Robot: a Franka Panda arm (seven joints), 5 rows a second.
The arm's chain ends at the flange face. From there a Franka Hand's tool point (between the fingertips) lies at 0.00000 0.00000 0.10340 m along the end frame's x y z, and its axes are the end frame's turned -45 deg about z.
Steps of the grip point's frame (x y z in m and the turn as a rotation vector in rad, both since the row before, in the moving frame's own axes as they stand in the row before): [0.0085 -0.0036 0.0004 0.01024 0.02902 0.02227]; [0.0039 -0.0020 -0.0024 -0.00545 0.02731 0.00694]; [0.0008 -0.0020 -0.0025 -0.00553 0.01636 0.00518]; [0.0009 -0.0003 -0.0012 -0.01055 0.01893 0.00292]
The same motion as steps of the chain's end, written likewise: [0.0021 -0.0057 0.0004 0.02776 0.01328 0.02227]; [-0.0011 -0.0026 -0.0024 0.01546 0.02316 0.00694]; [-0.0025 -0.0012 -0.0025 0.00766 0.01548 0.00518]; [-0.0017 -0.0002 -0.0012 0.00593 0.02085 0.00292]
